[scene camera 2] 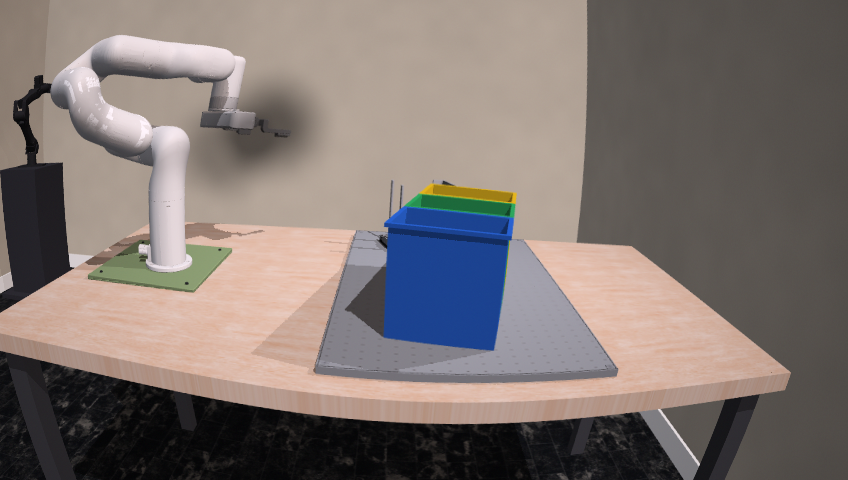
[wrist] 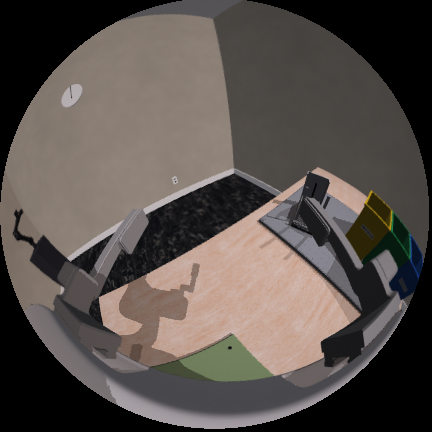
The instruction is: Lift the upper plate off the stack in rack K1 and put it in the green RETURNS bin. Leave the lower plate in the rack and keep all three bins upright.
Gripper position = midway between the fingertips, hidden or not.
Observation:
In view: my gripper [wrist: 221, 209], a green bin [scene camera 2: 447, 203], a blue bin [scene camera 2: 445, 271] and a yellow bin [scene camera 2: 433, 189].
The yellow bin is seen too in the wrist view [wrist: 374, 220].

